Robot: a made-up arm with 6 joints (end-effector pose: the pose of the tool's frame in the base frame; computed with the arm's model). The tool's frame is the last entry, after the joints.
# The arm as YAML. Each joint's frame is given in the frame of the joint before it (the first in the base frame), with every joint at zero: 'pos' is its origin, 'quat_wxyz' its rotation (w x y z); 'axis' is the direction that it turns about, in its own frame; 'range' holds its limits. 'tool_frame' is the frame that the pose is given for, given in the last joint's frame.
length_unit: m
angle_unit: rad
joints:
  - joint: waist
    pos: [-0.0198, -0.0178, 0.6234]
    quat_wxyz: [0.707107, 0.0, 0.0, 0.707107]
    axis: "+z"
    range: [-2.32, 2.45]
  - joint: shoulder
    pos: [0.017, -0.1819, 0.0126]
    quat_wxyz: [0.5, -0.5, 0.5, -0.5]
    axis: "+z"
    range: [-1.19, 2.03]
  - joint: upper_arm
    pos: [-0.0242, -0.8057, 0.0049]
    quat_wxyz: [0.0, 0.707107, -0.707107, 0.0]
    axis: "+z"
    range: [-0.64, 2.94]
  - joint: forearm
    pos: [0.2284, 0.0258, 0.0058]
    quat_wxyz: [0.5, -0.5, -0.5, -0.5]
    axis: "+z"
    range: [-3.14, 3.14]
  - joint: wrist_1
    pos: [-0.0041, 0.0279, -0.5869]
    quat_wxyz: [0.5, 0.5, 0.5, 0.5]
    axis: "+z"
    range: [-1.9, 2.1]
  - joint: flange
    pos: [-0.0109, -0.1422, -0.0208]
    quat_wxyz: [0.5, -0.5, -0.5, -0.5]
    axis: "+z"
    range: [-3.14, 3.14]
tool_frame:
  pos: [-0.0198, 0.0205, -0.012]
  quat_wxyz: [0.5, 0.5, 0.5, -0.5]
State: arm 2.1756 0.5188 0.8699 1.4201 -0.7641 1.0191
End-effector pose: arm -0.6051 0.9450 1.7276 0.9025 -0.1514 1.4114
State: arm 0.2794 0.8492 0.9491 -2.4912 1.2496 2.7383
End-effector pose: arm 1.3539 0.2786 1.3583 2.4937 0.8036 -0.6957
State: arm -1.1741 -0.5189 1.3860 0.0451 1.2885 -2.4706
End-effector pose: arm -0.3175 0.7460 1.7763 2.4558 0.0515 1.9241
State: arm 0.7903 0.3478 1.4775 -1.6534 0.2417 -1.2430
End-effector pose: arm 0.3943 0.3102 2.1411 0.2046 -1.0543 0.2862
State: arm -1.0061 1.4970 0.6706 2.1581 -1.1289 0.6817
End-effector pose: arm 0.7371 -1.4159 0.4311 -0.0823 -0.0248 -1.8583
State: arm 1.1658 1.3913 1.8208 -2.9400 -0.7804 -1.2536
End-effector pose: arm 0.5399 1.3356 1.3596 0.7621 -1.1748 1.5397
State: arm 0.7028 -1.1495 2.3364 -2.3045 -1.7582 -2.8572
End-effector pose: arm -0.8024 -0.5440 0.4819 -2.4262 0.5900 1.7749
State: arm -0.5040 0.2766 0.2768 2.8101 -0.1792 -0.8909
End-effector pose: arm 0.9394 -0.5450 1.6227 1.2274 -0.1695 -0.5629
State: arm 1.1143 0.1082 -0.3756 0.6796 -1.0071 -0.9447
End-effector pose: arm 0.3986 0.7727 1.2604 2.4701 0.9801 -0.1516
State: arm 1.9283 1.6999 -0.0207 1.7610 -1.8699 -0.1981
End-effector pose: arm -0.3045 1.0661 0.0023 0.0455 -0.2676 0.5904
